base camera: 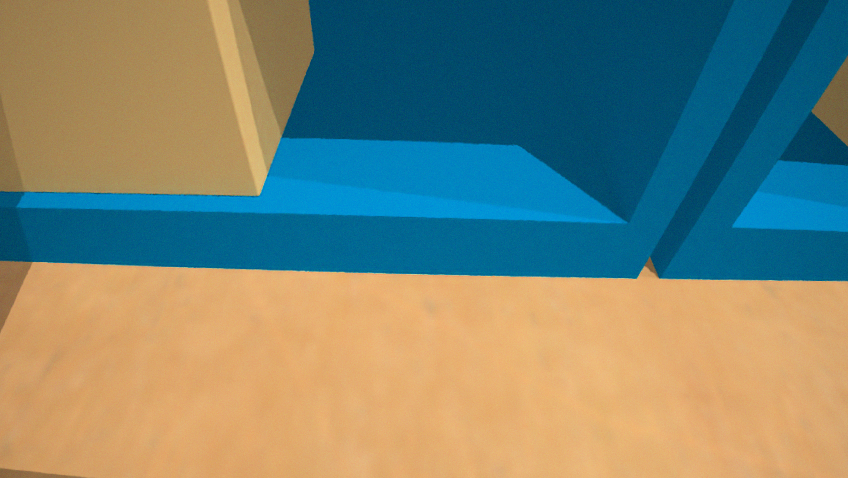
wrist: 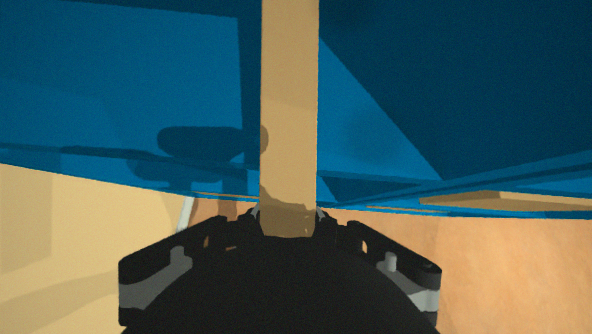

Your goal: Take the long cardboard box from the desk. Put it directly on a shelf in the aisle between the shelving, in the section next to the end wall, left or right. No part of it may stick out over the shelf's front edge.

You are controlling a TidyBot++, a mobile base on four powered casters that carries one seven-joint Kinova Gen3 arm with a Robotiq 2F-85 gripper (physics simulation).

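Places are measured from the arm's base along level axes (x ahead, y left, z up), in metres.
Pixels of known places: gripper, fingertip midpoint: (wrist: pixel 287 213).
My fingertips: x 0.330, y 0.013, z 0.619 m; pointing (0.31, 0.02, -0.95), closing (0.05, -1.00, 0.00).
Behind a point stands the place of what it marks.
The long cardboard box (wrist: pixel 289 100) @(x 0.424, y 0.021, z 0.676 m) is a narrow tan bar in the wrist view. It runs from the gripper up past the top of the view, over a blue shelf (wrist: pixel 370 135) @(x 0.446, y -0.094, z 0.594 m). My gripper (wrist: pixel 287 213) @(x 0.330, y 0.013, z 0.619 m) is shut on its near end. The near end is on the aisle side of the shelf's front edge. The far end is out of view, and whether the box touches the shelf cannot be told. The gripper and the held box do not show in the base camera view.
In the base camera view a large tan box (base camera: pixel 118 100) @(x 0.405, y 0.221, z -0.225 m) stands on the low blue shelf (base camera: pixel 356 243) @(x 0.387, y 0.046, z -0.355 m) at the left. A second blue shelving section (base camera: pixel 771 255) @(x 0.391, y -0.360, z -0.357 m) adjoins at the right, with a narrow gap between. A beige wall (wrist: pixel 25 215) @(x 0.263, y 0.696, z 0.329 m) is at the left in the wrist view.
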